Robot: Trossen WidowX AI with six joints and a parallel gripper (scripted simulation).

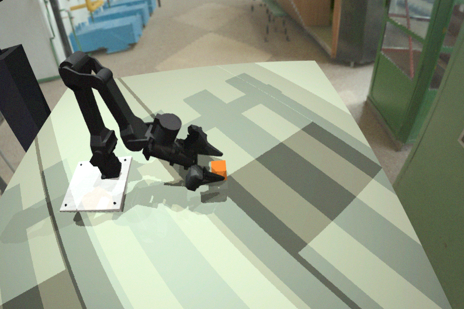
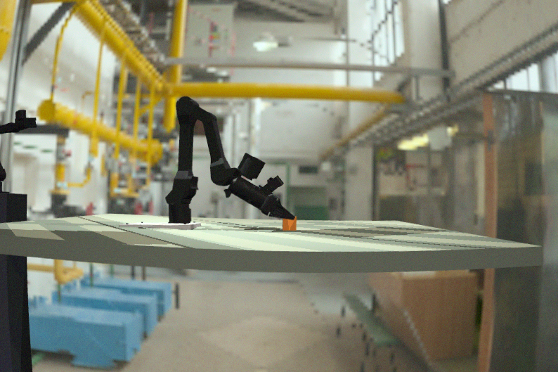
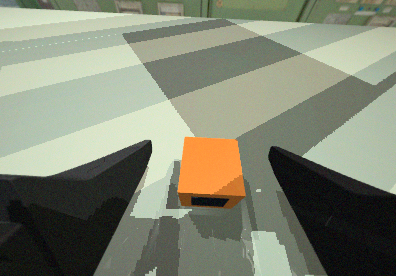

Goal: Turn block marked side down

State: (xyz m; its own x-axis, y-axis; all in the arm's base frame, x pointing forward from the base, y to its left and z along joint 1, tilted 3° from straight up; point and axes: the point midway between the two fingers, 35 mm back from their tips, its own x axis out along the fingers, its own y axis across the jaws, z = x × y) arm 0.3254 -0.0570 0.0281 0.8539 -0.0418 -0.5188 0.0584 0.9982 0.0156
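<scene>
Right now the block is 2 cm behind my gripper tip and 2 cm below it.
</scene>
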